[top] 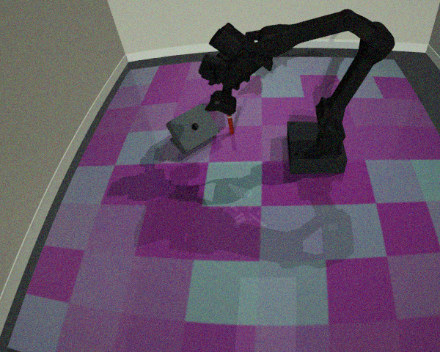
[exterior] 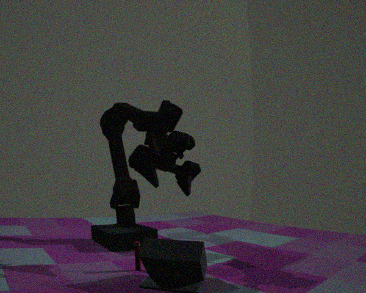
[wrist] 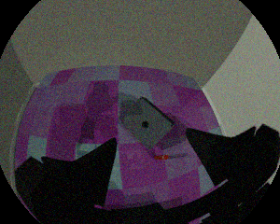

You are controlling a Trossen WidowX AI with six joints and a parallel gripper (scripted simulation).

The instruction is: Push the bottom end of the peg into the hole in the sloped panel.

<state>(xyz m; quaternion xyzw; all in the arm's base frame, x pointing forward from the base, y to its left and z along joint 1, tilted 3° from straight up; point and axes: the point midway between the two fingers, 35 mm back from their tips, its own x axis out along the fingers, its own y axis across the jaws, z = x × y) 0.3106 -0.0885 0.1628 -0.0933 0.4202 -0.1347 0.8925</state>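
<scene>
The red peg is 150 mm below my gripper tip, 70 mm to the right of it and 50 mm behind it. The rest, counted from my gripper tip: grey sloped panel 160 mm below, 70 mm ahead, 60 mm to the right.
</scene>
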